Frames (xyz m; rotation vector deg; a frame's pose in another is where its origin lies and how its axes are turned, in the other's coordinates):
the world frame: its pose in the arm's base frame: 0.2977 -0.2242 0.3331 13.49 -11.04 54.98
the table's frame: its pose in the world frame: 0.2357 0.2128 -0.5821 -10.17 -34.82 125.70
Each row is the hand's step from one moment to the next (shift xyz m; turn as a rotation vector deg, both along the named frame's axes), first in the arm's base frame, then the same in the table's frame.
Working: the arm's base frame: its pose in the table's frame: 0.3105 0.0496 0.2484 2.72 -66.50 160.86

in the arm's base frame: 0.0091 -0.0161 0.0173 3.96 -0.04 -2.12
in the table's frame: -0.0075 -0.0001 0.0242 -3.91 1.85 -1.20
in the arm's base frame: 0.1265 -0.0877 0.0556 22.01 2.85 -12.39
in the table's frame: -0.1169 0.0330 0.1096 -22.06 8.57 -9.28
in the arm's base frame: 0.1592 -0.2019 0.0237 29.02 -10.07 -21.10
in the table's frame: -0.1369 0.1386 0.1695 -27.55 24.39 -5.89
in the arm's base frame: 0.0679 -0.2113 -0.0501 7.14 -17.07 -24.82
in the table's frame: -0.0443 0.1897 0.1176 -5.01 30.12 -5.11
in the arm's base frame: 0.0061 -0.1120 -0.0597 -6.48 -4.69 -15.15
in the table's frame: 0.0066 0.1214 0.0368 7.10 13.45 -7.88
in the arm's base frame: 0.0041 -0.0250 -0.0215 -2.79 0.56 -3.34
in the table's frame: -0.0012 0.0331 0.0026 2.75 1.73 -2.95
